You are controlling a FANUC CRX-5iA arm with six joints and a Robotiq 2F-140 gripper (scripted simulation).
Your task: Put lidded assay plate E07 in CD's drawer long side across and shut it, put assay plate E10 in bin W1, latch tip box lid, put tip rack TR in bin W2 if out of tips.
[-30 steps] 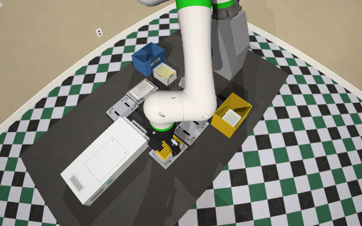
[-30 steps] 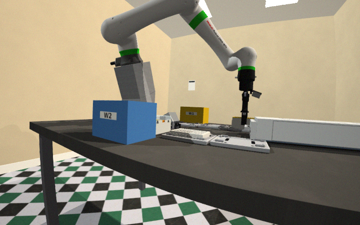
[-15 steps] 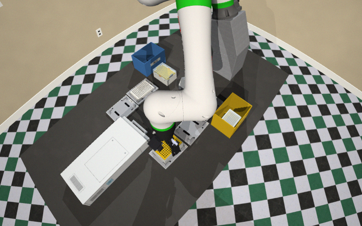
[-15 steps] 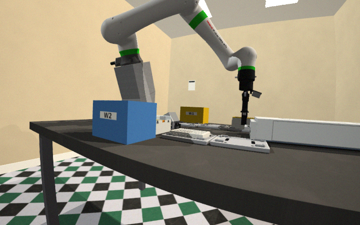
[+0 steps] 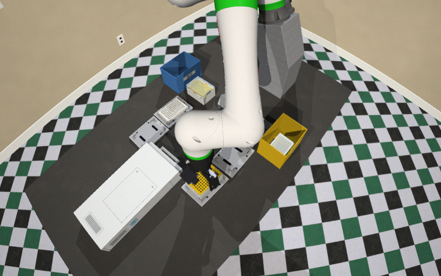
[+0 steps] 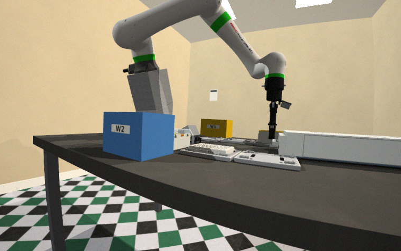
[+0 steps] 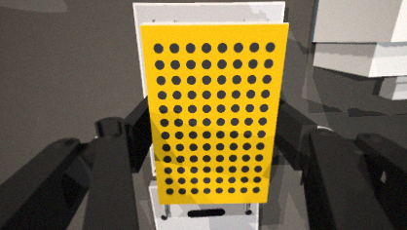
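Right now the yellow tip rack TR is 10 mm behind my hand, 10 mm to the right of it and 10 mm below it. The rest, counted from my hand: lid: 130 mm ahead, 190 mm to the right, 30 mm below; black assay plate: 130 mm ahead, 190 mm to the right, 40 mm below; nest N3: 170 mm behind, 10 mm to the left, 60 mm below.
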